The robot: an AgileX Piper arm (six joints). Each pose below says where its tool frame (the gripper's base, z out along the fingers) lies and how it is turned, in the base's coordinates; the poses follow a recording.
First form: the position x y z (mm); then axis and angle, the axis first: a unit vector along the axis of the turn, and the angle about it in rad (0 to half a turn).
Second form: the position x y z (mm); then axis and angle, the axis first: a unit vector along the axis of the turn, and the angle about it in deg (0 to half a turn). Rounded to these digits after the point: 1 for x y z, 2 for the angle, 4 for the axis.
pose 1, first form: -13.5, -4.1, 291.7, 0.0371, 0.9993, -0.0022, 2.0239
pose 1, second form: -13.5, -4.1, 291.7, 0.0371, 0.9993, -0.0022, 115.96
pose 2, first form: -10.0, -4.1, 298.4, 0.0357, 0.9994, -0.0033, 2.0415
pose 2, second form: -10.0, -4.1, 298.4, 0.0357, 0.9994, -0.0033, 116.97
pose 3, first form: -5.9, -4.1, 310.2, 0.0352, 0.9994, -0.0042, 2.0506
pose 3, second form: -5.9, -4.1, 310.2, 0.0352, 0.9994, -0.0042, 117.49
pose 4, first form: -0.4, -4.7, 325.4, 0.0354, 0.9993, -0.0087, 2.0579
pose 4, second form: -0.4, -4.7, 325.4, 0.0354, 0.9993, -0.0087, 117.91
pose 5, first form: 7.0, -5.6, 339.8, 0.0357, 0.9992, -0.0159, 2.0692
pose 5, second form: 7.0, -5.6, 339.8, 0.0357, 0.9992, -0.0159, 118.56
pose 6, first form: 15.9, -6.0, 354.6, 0.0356, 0.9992, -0.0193, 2.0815
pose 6, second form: 15.9, -6.0, 354.6, 0.0356, 0.9992, -0.0193, 119.26
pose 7, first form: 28.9, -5.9, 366.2, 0.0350, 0.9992, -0.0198, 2.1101
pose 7, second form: 28.9, -5.9, 366.2, 0.0350, 0.9992, -0.0198, 120.90
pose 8, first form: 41.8, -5.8, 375.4, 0.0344, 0.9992, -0.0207, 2.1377
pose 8, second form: 41.8, -5.8, 375.4, 0.0344, 0.9992, -0.0207, 122.48
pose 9, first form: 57.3, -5.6, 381.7, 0.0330, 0.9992, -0.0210, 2.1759
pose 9, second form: 57.3, -5.6, 381.7, 0.0330, 0.9992, -0.0210, 124.67
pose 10, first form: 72.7, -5.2, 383.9, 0.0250, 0.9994, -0.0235, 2.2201
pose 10, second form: 72.7, -5.2, 383.9, 0.0250, 0.9994, -0.0235, 127.20
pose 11, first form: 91.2, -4.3, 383.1, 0.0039, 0.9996, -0.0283, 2.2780
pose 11, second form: 91.2, -4.3, 383.1, 0.0039, 0.9996, -0.0283, 130.52
